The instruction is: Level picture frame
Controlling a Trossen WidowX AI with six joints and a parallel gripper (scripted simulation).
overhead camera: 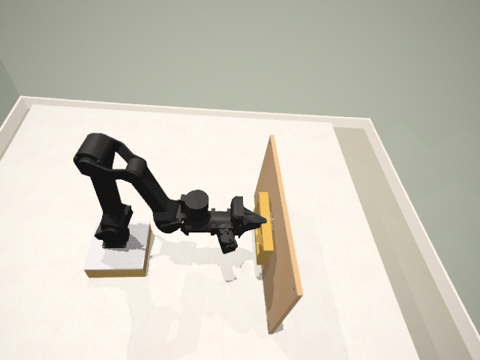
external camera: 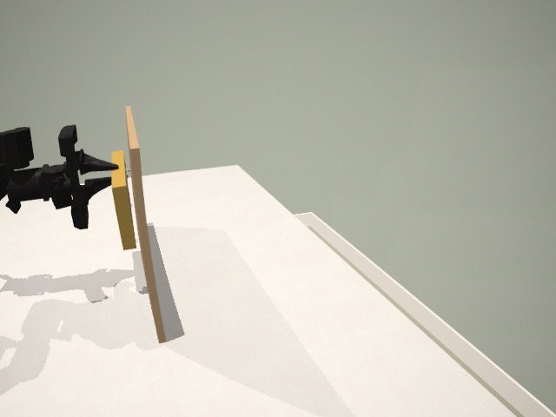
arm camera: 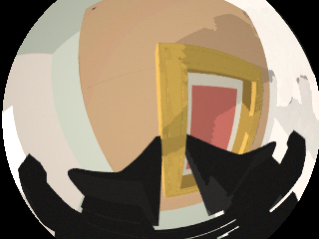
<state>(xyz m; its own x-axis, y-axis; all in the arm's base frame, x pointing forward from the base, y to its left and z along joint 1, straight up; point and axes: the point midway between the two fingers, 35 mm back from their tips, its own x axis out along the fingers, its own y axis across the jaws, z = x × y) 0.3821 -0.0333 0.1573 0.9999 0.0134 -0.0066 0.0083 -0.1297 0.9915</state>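
My gripper tip is 50 mm above the yellow picture frame, 10 mm to the right of it and 10 mm short of it. Round my gripper tip: wall board 60 mm below, 20 mm ahead, 10 mm to the left.
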